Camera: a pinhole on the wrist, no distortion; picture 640 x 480 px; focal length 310.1 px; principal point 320.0 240.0 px. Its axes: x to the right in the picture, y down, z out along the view. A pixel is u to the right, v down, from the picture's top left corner.
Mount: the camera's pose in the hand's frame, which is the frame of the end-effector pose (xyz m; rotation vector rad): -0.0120 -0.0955 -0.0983 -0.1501 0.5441 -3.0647
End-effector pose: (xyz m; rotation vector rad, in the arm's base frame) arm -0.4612 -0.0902 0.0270 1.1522 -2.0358 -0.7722
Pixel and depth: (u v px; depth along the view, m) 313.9 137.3 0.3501
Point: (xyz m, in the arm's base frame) -0.6292 -0.1169 -0.2076
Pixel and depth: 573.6 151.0 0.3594
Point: -0.5239 0.1400 -0.3244
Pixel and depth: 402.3 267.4 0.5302
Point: -0.5690 -0.0792 -0.4827
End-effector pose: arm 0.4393 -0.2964 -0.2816 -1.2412 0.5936 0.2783
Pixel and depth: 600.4 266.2 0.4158
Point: 0.3872 -0.0528 0.2043
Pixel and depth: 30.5 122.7 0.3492
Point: 0.8277 -0.1311 -0.3658
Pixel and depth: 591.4 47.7 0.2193
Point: 0.3622 -0.1304 -0.1041
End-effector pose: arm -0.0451 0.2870 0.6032 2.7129 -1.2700 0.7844
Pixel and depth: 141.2 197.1 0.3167
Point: 0.2590 0.1994 0.5512
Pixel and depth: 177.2 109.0 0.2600
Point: 0.1543 0.2018 0.5276
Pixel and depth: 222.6 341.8 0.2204
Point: 0.2021 0.3684 0.6130
